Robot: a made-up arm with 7 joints.
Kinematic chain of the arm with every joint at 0, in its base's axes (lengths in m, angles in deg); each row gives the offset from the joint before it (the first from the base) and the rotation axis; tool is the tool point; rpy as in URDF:
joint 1: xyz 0 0 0.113 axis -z
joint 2: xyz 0 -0.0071 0.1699 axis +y
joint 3: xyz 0 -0.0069 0.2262 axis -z
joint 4: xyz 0 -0.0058 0.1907 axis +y
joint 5: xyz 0 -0.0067 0.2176 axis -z
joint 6: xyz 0 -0.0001 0.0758 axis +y
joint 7: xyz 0 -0.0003 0.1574 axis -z
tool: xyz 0 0 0 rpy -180 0 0
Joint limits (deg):
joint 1: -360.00..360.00
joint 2: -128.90..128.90
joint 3: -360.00..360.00
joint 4: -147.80..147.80
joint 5: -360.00..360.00
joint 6: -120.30..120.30
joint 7: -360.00..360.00
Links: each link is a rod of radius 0.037 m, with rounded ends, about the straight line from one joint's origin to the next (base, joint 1, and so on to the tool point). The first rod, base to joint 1, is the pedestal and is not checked.
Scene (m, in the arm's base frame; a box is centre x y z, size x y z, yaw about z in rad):
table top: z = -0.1
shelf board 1: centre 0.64 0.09 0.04 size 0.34 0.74 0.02 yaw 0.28
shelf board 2: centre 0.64 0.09 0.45 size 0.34 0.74 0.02 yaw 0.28
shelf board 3: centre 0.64 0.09 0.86 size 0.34 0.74 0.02 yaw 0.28
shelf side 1: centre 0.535 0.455 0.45 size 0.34 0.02 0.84 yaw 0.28
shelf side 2: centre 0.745 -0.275 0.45 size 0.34 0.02 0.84 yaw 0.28
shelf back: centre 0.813 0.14 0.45 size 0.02 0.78 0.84 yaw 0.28
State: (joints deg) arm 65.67 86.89 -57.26 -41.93 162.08 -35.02 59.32
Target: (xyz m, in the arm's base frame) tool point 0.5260 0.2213 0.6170
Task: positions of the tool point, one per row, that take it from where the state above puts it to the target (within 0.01 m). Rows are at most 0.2 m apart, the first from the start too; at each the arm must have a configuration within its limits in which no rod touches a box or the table.
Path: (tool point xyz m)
1: 0.2964 -0.7126 0.5653
2: 0.4039 -0.5839 0.6678
3: 0.4550 -0.4223 0.7549
4: 0.4443 -0.2539 0.8192
5: 0.5236 -0.1456 0.7731
6: 0.5642 -0.0218 0.7214
7: 0.5640 0.1047 0.6682
8: 0.5260 0.2212 0.6170

